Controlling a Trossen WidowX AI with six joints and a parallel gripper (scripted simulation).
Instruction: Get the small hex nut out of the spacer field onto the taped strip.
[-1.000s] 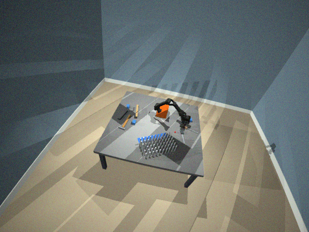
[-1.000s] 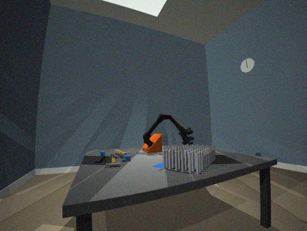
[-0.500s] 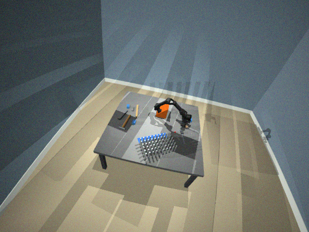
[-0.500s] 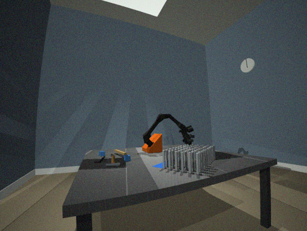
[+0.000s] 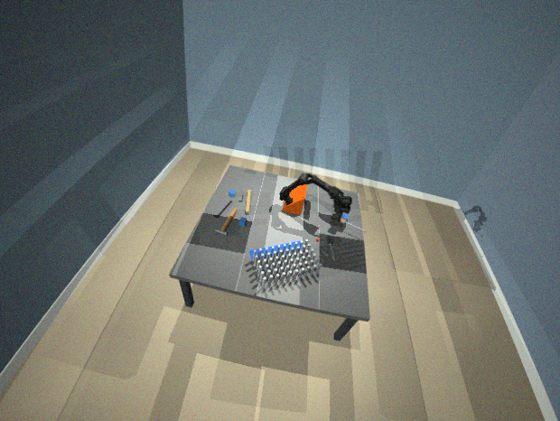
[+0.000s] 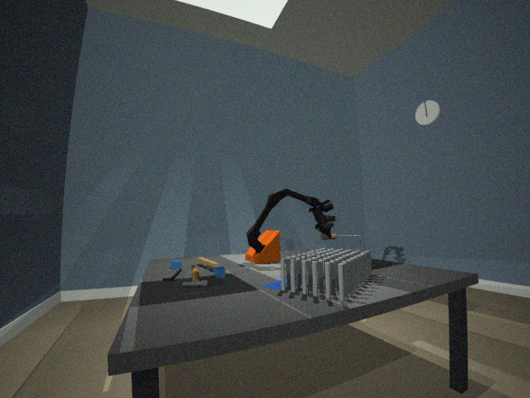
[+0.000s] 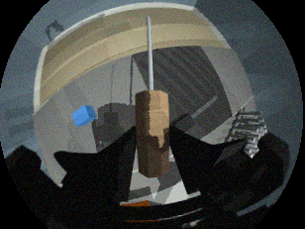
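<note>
Right now my gripper tip is 440 mm to the left of the blue taped strip, 280 mm short of it and 140 mm above it. Round my gripper tip: hook tool (90 mm to the left, 40 mm ahead); red thing (150 mm to the right, 130 mm below, 120 mm ahead).
</note>
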